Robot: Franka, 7 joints.
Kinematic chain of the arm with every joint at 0, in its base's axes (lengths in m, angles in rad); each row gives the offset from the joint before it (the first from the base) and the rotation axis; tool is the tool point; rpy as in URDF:
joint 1: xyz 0 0 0.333 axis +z
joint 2: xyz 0 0 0 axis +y
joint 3: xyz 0 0 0.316 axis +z
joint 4: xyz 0.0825 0 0 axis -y
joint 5: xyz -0.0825 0 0.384 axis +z
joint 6: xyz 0 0 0 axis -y
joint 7: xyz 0.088 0 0 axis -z
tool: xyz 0 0 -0.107 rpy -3.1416 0 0
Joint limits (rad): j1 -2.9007..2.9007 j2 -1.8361..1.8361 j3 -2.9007..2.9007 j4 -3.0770..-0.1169 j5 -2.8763..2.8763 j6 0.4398..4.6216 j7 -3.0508..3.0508
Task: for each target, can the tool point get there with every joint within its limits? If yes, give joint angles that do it. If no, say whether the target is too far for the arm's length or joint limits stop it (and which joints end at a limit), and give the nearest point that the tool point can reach.
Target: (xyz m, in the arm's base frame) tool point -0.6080 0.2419 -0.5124
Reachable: no: too far | nearest point -0.4989 0.1985 -0.2963 | short by 0.246 m
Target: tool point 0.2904 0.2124 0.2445
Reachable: yes | joints 1.8824 1.2472 -0.8724 -2.4463 1.8565 4.3020 1.2015
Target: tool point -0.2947 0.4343 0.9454
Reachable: yes | joints -0.7941 -0.3986 2.3416 -0.6291 2.0856 1.3936 1.7298
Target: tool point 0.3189 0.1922 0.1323
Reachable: yes | joints -0.7854 1.1589 0.9346 -2.7982 -0.2828 3.8353 -2.1388
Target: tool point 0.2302 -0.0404 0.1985
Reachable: yes | joints -1.2441 0.7151 0.9179 -2.5050 -0.0916 0.9030 -0.5966
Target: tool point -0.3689 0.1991 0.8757
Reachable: yes | joints -2.1427 -0.5480 -0.8451 -1.2187 -0.3888 1.4144 -1.4701
